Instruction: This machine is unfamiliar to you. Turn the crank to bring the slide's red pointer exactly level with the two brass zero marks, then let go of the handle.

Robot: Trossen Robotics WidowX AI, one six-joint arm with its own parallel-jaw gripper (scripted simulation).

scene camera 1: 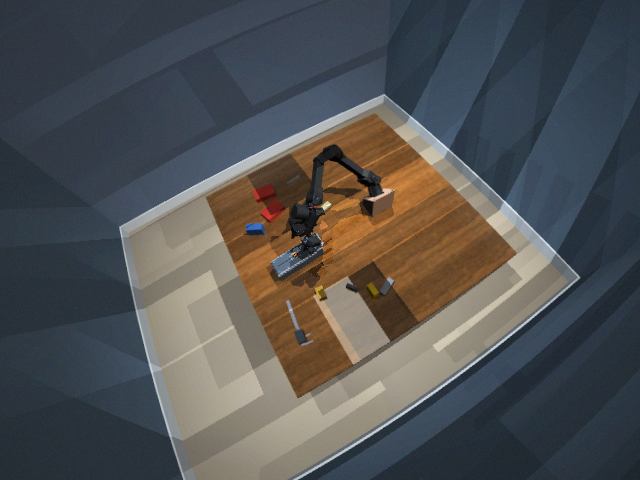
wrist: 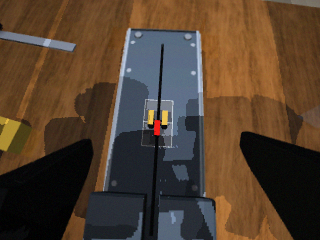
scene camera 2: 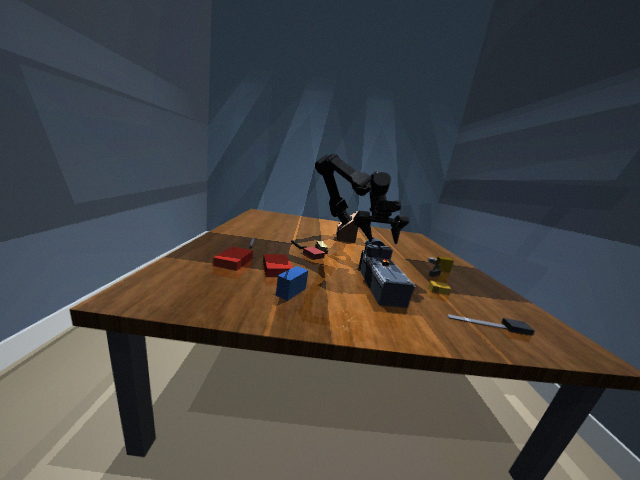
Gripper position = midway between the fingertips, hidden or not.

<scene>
My gripper (scene camera 2: pixel 383 242) is open, with nothing in its grasp. I also see a blue block (scene camera 2: pixel 290 283) and a grey slide machine (scene camera 2: pixel 389 285).
My gripper also shows in the wrist view (wrist: pixel 167 142). The wrist view does not show the blue block: it is out of frame.
</scene>
